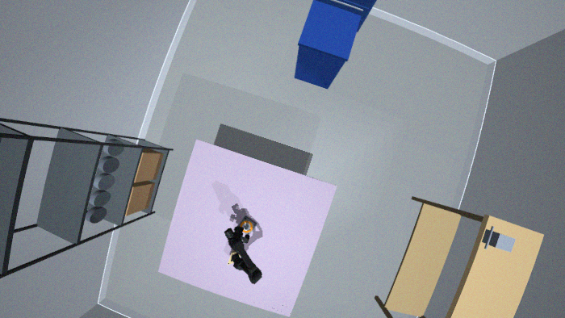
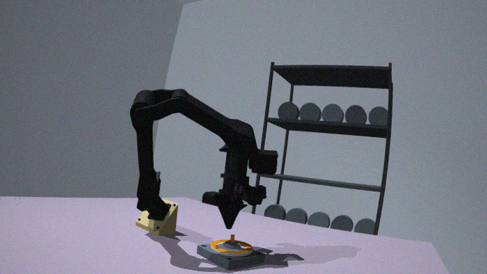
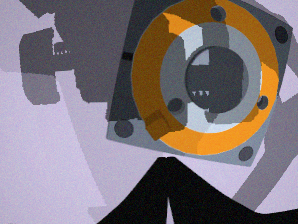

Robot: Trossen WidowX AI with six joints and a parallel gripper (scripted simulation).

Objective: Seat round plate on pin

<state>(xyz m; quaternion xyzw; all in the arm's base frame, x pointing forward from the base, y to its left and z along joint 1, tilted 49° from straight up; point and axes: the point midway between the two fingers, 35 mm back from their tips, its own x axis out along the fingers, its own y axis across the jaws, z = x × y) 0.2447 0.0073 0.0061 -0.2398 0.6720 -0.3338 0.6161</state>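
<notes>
My gripper tip is 3 cm short of the square grey base, 4 cm to the left of it and 4 cm above it.
</notes>
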